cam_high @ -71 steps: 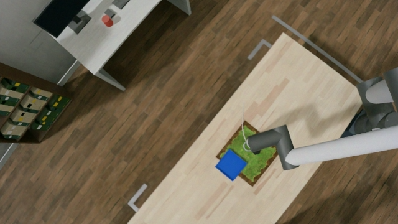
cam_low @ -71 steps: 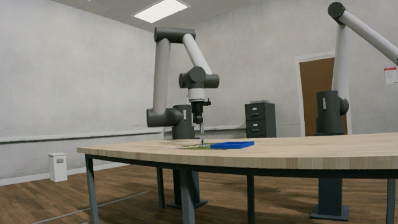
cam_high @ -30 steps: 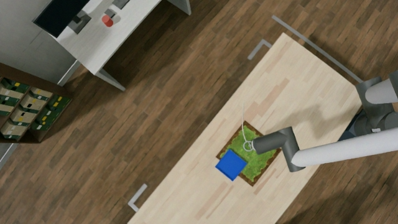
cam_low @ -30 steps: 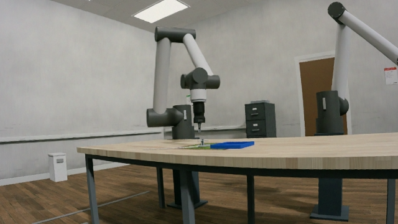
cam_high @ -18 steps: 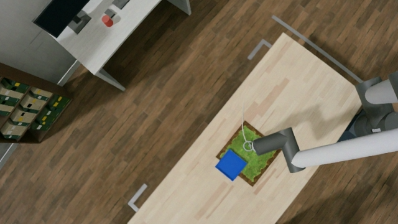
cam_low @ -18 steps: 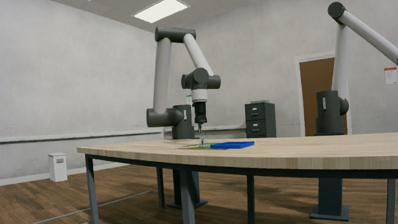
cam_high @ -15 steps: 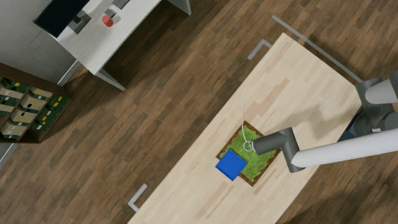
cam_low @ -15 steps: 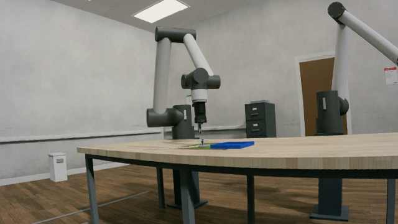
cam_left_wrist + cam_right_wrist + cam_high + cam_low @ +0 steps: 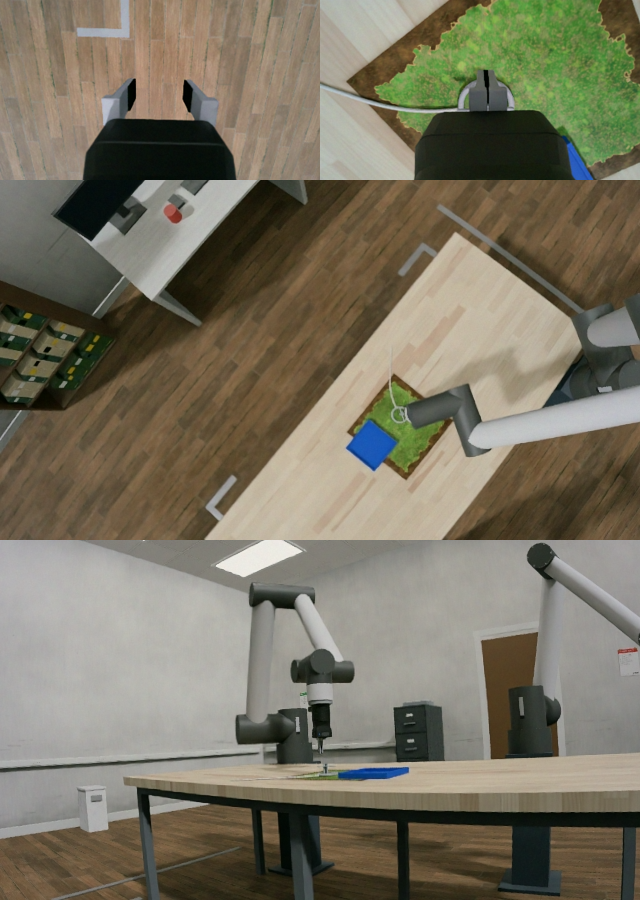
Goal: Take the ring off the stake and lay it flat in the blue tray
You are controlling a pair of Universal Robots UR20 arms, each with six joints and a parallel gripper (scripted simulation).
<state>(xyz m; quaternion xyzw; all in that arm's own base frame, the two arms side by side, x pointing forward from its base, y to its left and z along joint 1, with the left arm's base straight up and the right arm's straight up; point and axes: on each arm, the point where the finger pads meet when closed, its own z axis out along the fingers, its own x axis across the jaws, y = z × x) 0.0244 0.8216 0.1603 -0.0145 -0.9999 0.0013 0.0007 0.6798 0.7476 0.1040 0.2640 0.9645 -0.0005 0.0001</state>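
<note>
Right now the grey stake is 8 cm below my right hand, 4 cm to the left of it and 4 cm ahead of it. From my right hand the other things lie so: green mat: 12 cm below, 10 cm to the left, 1 cm ahead; then blue tray: 26 cm to the left, 10 cm below, 9 cm ahead; then grey ring: 10 cm below, 5 cm to the left, 4 cm ahead.
</note>
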